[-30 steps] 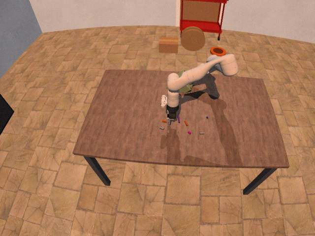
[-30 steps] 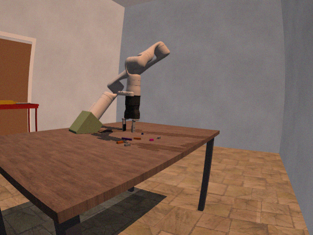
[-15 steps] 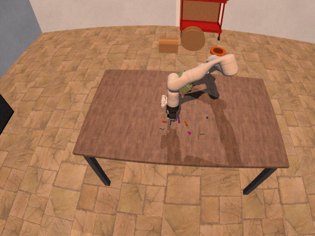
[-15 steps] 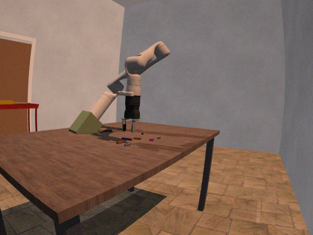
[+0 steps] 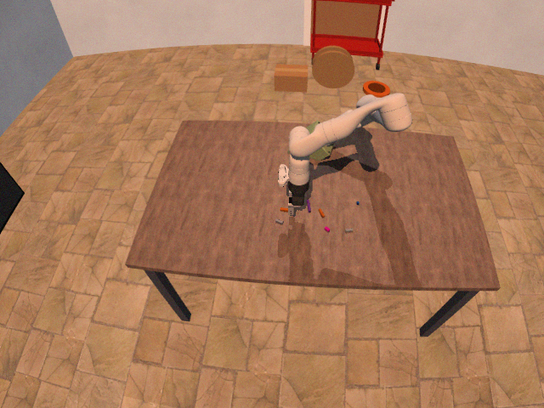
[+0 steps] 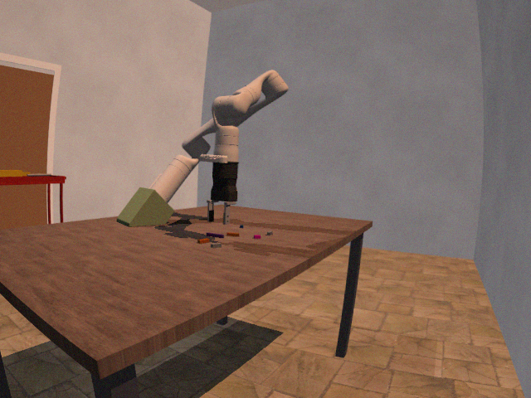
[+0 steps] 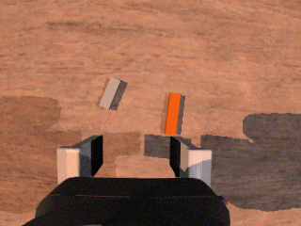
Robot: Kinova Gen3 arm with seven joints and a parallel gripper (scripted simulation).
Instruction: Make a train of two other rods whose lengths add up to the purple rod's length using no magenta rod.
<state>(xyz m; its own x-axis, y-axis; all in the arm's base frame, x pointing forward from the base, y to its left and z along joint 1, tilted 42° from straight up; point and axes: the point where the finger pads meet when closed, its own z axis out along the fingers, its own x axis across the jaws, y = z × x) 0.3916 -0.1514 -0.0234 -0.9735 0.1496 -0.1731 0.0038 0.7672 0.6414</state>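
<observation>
My gripper is now 3 cm past the orange rod, 3 cm to the left of it and 7 cm above it. Round my hand: magenta rod (5 cm ahead, 15 cm to the left, 7 cm below); then purple rod (6 cm behind, 7 cm to the left, 7 cm below); then blue rod (9 cm behind, 28 cm to the left, 7 cm below).
</observation>
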